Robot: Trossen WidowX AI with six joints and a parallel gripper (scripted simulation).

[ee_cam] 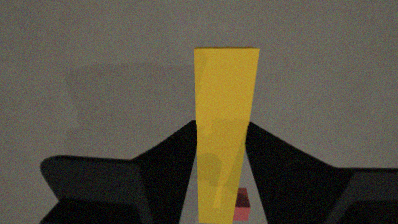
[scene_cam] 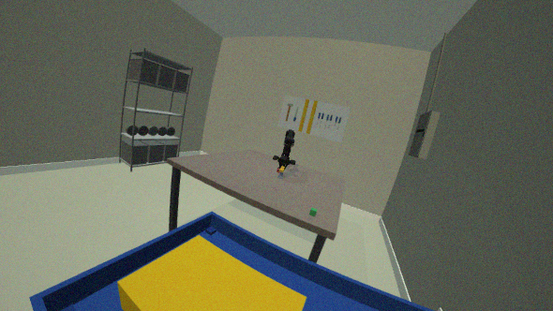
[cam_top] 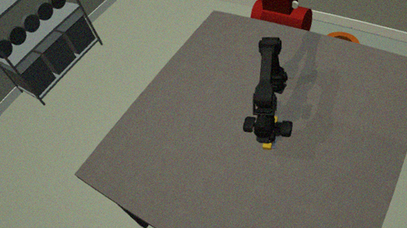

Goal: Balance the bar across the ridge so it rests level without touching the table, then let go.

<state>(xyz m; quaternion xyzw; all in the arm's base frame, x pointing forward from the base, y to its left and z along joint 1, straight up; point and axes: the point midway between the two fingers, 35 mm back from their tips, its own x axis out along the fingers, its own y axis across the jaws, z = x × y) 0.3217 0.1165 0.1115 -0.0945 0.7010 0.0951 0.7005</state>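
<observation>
My gripper tip is 3 cm past the yellow bar and 1 cm to the left of it. The rest, counted from my gripper tip: small green cube (42 cm ahead, 38 cm to the left, 6 cm below); then small red cube (16 cm behind, 8 cm to the right, 6 cm below).
</observation>
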